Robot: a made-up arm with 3 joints. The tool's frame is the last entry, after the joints. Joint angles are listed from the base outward. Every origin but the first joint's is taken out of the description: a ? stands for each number. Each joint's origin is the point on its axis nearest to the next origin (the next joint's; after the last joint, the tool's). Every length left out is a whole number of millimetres.
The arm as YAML. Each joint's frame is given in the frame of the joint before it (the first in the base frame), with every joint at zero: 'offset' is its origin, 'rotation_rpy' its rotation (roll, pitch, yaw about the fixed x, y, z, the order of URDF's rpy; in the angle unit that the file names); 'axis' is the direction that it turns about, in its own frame. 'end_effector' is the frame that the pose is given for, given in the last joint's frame.
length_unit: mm
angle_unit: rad
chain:
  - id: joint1
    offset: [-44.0, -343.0, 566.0]
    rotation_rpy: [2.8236, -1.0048, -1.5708]
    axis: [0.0, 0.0, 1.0]
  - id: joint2
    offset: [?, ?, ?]
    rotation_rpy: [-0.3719, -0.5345, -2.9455]
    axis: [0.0, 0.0, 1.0]
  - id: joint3
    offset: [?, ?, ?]
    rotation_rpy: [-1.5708, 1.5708, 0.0]
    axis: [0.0, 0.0, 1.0]
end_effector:
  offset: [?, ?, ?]
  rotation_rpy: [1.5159, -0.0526, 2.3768]
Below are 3 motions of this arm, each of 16 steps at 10 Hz.
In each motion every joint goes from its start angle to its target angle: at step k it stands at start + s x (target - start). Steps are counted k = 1, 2, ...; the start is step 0. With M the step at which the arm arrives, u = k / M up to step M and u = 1 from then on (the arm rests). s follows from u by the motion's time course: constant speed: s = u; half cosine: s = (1 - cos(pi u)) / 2; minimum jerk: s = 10 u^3 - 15 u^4 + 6 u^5.
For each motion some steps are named. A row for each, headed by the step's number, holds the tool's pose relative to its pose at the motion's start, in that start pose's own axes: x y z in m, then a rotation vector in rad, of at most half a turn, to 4 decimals.
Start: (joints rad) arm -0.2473 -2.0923 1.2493
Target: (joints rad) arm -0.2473 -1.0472 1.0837
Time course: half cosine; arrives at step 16
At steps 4, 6, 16:
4: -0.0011 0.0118 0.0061 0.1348 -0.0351 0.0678
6: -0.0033 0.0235 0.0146 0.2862 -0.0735 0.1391
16: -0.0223 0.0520 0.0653 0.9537 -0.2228 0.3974

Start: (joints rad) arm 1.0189 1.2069 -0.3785
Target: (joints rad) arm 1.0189 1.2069 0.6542
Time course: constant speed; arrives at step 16
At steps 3, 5, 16:
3: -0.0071 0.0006 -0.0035 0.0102 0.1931 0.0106
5: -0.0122 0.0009 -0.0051 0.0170 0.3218 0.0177
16: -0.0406 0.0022 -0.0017 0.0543 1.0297 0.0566

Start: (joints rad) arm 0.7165 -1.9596 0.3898
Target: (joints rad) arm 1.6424 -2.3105 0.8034
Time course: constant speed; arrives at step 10
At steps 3, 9, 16:
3: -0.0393 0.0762 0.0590 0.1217 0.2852 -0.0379
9: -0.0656 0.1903 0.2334 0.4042 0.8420 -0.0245
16: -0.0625 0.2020 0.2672 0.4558 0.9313 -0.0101

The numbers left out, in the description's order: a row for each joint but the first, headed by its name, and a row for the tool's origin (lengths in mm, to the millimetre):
joint2: 9.0 333.0 0.0
joint3: 40.0 30.0 0.0
tool: -40.0 -10.0 0.0

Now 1 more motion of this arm.
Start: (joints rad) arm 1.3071 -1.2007 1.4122
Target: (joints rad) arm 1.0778 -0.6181 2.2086
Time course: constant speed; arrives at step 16
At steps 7, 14, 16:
7: -0.0097 -0.0134 0.0197 0.0976 0.3033 0.1807
14: -0.0240 -0.0304 0.0460 0.1315 0.6159 0.3933
16: -0.0286 -0.0361 0.0546 0.1285 0.7064 0.4579

